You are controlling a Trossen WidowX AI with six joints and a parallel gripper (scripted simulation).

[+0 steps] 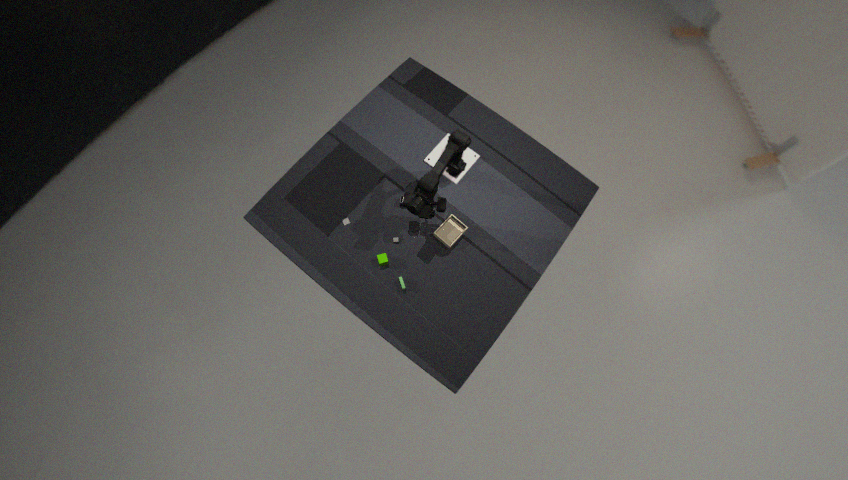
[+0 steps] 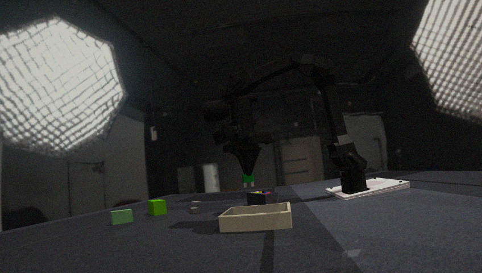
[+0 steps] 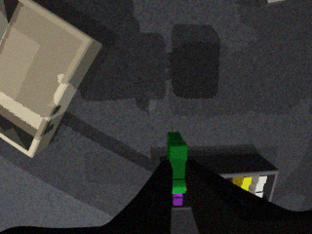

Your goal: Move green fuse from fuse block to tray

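Now: the beige tray 2 cm behind my gripper tip, 15 cm to the left of it and 9 cm below it. Round my gripper tip: green fuse 1 cm below.
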